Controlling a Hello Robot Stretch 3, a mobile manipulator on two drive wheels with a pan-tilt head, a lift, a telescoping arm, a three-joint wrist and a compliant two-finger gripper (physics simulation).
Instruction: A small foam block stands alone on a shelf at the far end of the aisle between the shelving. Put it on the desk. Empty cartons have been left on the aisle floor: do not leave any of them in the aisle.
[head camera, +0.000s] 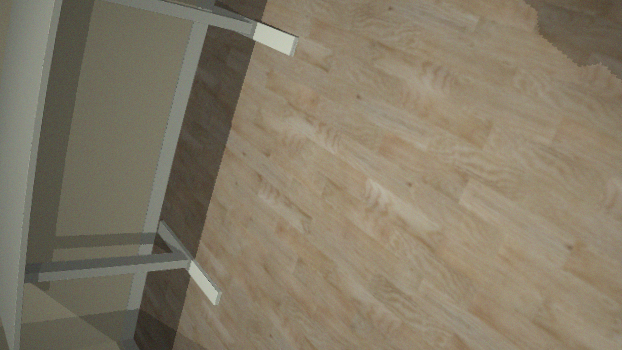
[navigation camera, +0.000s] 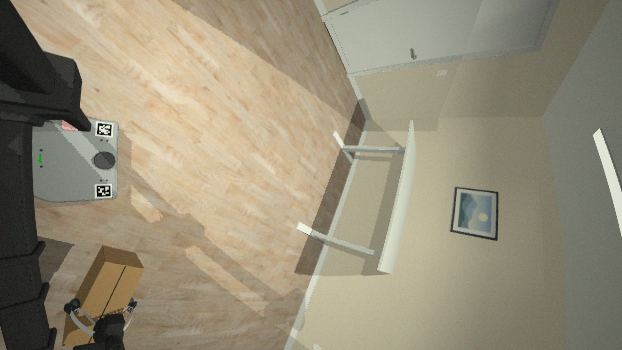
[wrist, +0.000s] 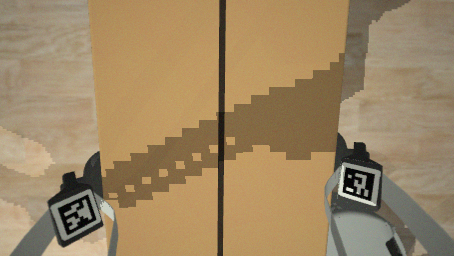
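Seen in the pictures: gripper, between the fingertips: (navigation camera: 103, 302) (wrist: 218, 161); robot's base, origin of its link: (navigation camera: 104, 159).
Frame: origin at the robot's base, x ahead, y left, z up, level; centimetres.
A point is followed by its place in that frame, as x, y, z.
A tan cardboard carton (navigation camera: 111, 285) {0.3, -37.4, 51.0} (wrist: 165, 75) {-2.9, -50.9, 52.2} with a dark seam down its middle is between the two fingertips of my gripper (navigation camera: 102, 305) {-2.5, -45.0, 46.7} (wrist: 218, 161) {-2.5, -45.0, 46.7}, one pressed to each side. The gripper is shut on this carton. The carton is beside my base in the navigation view. Its underside is hidden. A white desk (head camera: 25, 115) {180.3, -30.2, 95.0} (navigation camera: 396, 225) {180.4, -45.6, 95.0} with pale legs stands against the wall, to the left in the head view and right of the middle in the navigation view. The foam block, the shelf and other cartons do not show in these views.
My grey base (navigation camera: 65, 175) {-12.1, -6.3, 16.0} is at the left of the navigation view. The desk feet (head camera: 274, 39) (navigation camera: 304, 228) stick out over the wooden floor. A white door (navigation camera: 390, 40) {207.0, 154.1, 69.2} is beyond the desk, and a framed picture (navigation camera: 475, 214) {250.1, -34.4, 167.8} hangs on the wall above it.
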